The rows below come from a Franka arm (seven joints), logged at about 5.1 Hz.
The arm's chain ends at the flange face. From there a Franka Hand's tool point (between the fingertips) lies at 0.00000 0.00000 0.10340 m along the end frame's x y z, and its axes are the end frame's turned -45 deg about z.
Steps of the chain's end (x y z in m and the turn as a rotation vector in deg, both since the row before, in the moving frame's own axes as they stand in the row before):
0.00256 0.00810 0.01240 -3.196 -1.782 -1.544
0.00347 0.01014 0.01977 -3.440 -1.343 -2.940
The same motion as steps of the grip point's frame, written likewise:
-0.01024 0.00943 0.01219 -1.000 -3.520 -1.544
-0.01074 0.01245 0.01956 -1.483 -3.382 -2.940

